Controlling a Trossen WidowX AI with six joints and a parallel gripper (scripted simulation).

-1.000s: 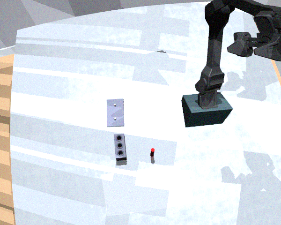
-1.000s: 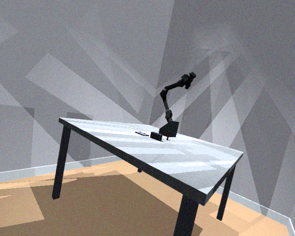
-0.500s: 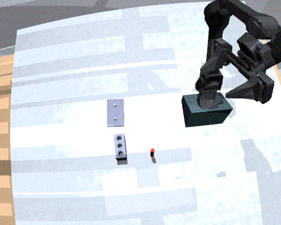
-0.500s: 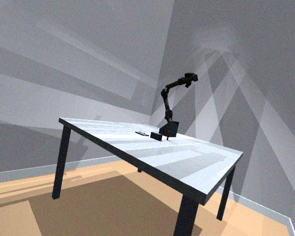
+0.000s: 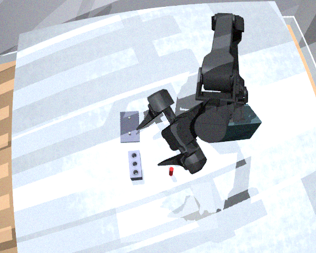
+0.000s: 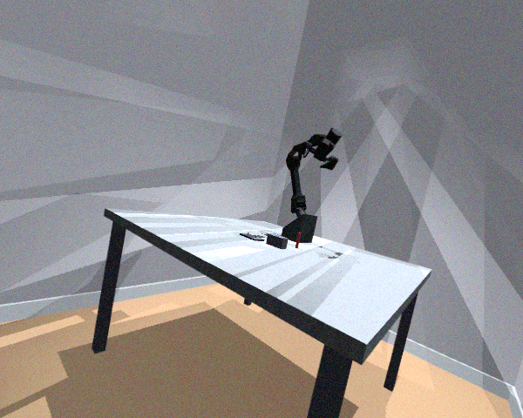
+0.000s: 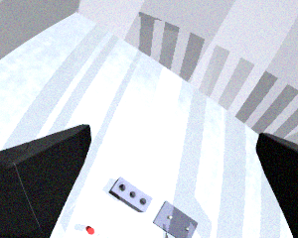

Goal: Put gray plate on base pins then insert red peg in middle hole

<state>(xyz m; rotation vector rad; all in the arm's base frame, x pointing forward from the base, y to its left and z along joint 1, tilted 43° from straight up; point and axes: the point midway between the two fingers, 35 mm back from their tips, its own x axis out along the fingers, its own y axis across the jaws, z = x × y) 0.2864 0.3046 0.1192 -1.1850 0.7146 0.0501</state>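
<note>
Right now my gripper tip is 39 cm above the gray plate, 7 cm to the left of it and 5 cm short of it. Also, from my gripper tip: red peg 38 cm below, 7 cm behind, 2 cm to the right; base 42 cm below, 22 cm to the right, 5 cm ahead.
</note>
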